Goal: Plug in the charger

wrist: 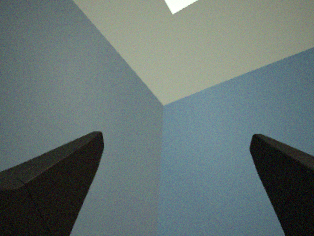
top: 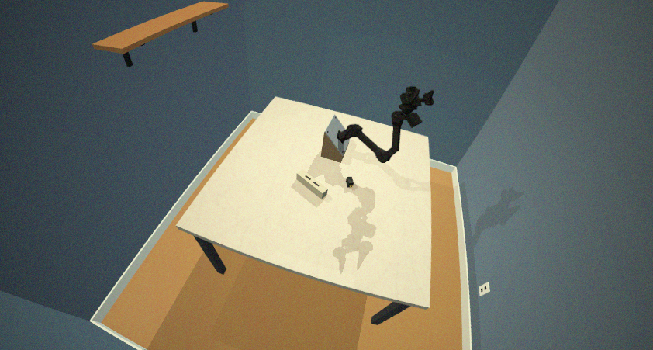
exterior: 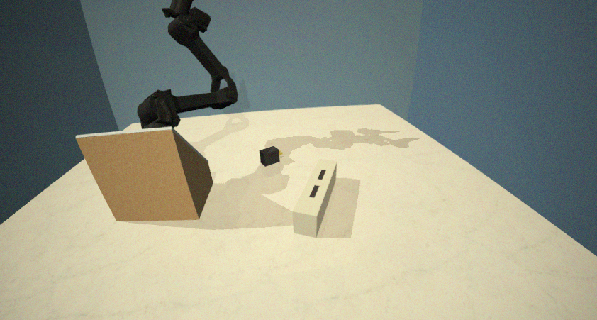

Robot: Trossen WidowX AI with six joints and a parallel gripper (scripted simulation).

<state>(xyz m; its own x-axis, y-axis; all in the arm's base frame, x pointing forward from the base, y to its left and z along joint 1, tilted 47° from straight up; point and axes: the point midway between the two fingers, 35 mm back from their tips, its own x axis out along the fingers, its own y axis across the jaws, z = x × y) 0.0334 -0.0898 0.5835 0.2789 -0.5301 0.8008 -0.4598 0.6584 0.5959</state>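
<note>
The black charger lies 180 mm ahead of my gripper tip, 240 mm to the right of it and 600 mm below it.
</note>
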